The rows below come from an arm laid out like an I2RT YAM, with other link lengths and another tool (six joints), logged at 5 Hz.
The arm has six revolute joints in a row. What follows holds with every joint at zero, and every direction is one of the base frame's.
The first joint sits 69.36 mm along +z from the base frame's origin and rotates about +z.
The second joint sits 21 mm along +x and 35.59 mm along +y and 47.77 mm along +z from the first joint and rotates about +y.
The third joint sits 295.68 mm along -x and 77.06 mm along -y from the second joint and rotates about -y.
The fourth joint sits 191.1 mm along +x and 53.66 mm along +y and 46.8 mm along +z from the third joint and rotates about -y.
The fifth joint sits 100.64 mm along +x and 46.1 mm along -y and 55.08 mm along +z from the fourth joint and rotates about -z.
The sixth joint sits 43.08 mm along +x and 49 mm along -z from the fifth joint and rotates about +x.
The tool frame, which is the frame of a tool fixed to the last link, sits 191 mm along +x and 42 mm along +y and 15 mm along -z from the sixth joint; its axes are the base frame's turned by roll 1.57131, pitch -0.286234 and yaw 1.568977 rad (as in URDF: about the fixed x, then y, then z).
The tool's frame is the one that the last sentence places.
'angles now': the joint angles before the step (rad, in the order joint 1, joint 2, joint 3, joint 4, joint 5, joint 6). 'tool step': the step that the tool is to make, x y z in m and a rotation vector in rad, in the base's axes. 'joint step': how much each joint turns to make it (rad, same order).
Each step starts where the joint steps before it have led.
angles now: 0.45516, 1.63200, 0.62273, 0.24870, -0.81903, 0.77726
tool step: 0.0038, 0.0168, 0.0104, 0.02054, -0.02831, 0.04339
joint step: 0.03083, 0.03501, 0.06361, 0.00107, -0.01294, -0.00664
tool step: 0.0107, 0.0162, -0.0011, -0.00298, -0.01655, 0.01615
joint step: 0.02856, 0.05810, 0.06260, 0.00894, 0.01629, 0.00047
